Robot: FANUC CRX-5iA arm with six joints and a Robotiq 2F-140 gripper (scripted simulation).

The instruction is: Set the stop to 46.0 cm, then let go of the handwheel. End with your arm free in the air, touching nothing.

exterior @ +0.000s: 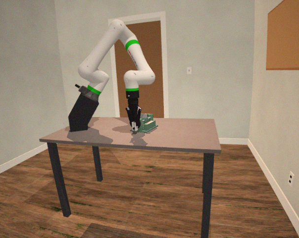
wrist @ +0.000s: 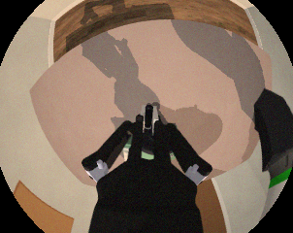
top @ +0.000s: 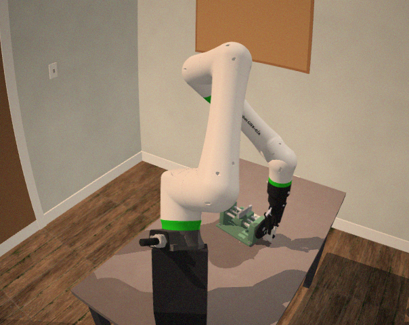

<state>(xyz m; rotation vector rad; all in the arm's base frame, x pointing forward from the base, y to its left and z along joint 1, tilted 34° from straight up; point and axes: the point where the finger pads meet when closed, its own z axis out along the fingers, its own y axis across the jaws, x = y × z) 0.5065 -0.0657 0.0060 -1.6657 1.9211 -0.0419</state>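
Right now the green stop fixture is 140 mm to the left of my hand and 30 mm above it. Also, from my hand: black handwheel 20 mm to the left, 10 mm below.
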